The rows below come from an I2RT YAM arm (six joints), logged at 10 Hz.
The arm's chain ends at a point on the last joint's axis. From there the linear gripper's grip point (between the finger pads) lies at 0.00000 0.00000 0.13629 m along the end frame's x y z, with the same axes.
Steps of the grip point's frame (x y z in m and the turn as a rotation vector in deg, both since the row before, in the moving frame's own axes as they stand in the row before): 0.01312, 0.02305, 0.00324, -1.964, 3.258, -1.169; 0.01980, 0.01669, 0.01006, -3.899, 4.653, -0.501; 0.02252, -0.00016, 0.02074, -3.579, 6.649, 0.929; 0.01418, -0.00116, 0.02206, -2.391, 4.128, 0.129; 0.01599, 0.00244, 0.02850, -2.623, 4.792, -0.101
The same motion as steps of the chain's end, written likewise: 0.00533, 0.01846, 0.00354, -1.964, 3.258, -1.169; 0.00871, 0.00748, 0.01082, -3.899, 4.653, -0.501; 0.00682, -0.00878, 0.02192, -3.579, 6.649, 0.929; 0.00438, -0.00685, 0.02253, -2.391, 4.128, 0.129; 0.00460, -0.00378, 0.02912, -2.623, 4.792, -0.101
